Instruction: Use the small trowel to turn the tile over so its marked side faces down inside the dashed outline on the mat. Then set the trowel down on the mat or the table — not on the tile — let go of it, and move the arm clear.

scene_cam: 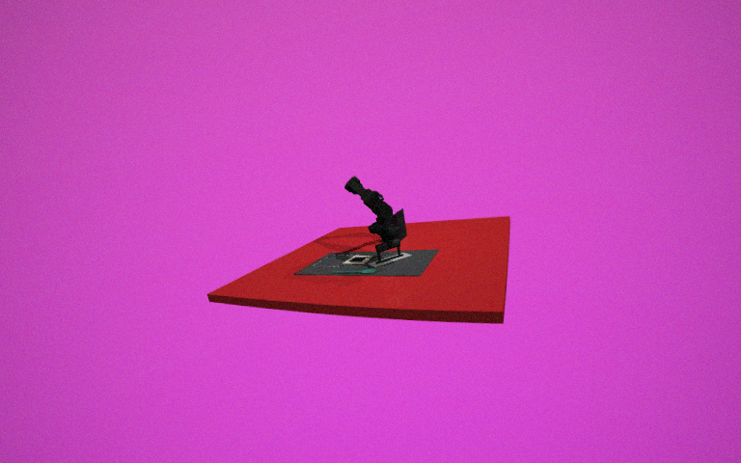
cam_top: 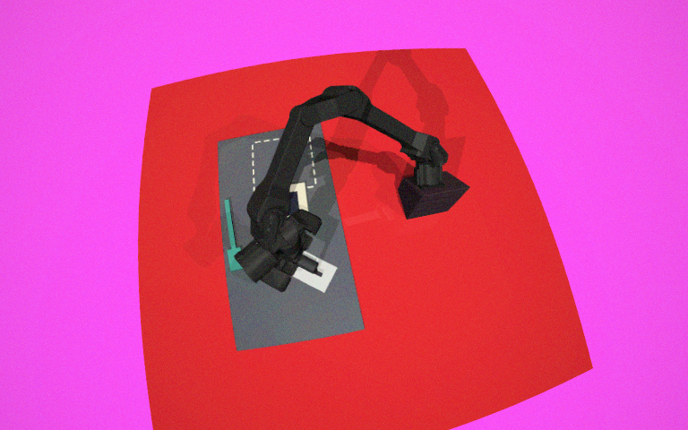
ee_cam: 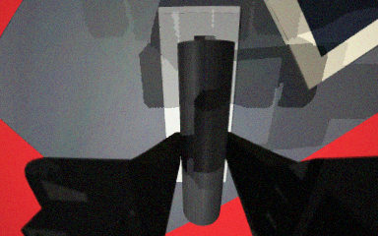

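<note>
The grey mat is 110 mm to the right of my gripper tip, 80 mm below it and 40 mm ahead of it. Round my gripper tip: teal trowel 170 mm ahead, 80 mm to the right, 60 mm below; then tile 170 mm to the right, 60 mm below, 10 mm ahead.
</note>
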